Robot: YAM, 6 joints.
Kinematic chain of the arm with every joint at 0, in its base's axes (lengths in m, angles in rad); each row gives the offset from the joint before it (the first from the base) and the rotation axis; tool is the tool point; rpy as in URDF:
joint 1: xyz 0 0 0.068 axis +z
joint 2: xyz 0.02 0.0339 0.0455 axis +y
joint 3: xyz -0.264 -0.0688 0 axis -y
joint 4: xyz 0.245 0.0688 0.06 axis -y
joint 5: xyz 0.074 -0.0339 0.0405 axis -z
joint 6: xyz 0.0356 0 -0.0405 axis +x
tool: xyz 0 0 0 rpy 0 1.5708 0
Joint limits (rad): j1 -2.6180..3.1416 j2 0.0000..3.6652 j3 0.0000..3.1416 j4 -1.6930..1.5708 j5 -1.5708..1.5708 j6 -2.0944..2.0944
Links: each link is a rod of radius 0.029 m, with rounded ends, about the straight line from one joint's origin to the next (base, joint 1, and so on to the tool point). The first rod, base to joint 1, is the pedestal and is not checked.
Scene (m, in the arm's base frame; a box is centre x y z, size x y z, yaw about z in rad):
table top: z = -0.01
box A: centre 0.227 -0.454 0.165 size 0.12 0.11 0.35 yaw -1
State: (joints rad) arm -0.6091 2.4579 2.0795 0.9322 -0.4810 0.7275
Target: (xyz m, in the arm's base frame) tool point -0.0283 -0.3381 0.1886
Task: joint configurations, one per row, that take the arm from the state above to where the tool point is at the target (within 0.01 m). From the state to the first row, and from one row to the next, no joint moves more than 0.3 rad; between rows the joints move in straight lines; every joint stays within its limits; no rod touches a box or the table.
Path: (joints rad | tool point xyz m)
1: -0.6487 2.1931 1.9374 1.0599 -0.5483 0.5830 | 0.4085 -0.2864 0.3993
2: -0.6883 1.9282 1.7954 1.1876 -0.6155 0.4386 | 0.3328 -0.2471 0.4775
3: -0.7279 1.6634 1.6533 1.3154 -0.6828 0.2941 | 0.2514 -0.1939 0.5319
4: -0.7675 1.3985 1.5112 1.4431 -0.7500 0.1496 | 0.1701 -0.1304 0.5608
5: -0.8071 1.1337 1.3692 1.5708 -0.8173 0.0052 | 0.0945 -0.0612 0.5638
6: -1.0317 1.2732 1.1996 1.3968 -0.7402 0.1858 | 0.1314 -0.1730 0.5049
7: -1.2563 1.4126 1.0301 1.2229 -0.6631 0.3663 | 0.1125 -0.2749 0.4144
8: -1.4809 1.5521 0.8606 1.0489 -0.5860 0.5469 | 0.0501 -0.3360 0.3037
9: -1.7055 1.6915 0.6911 0.8749 -0.5090 0.7275 | -0.0283 -0.3381 0.1886

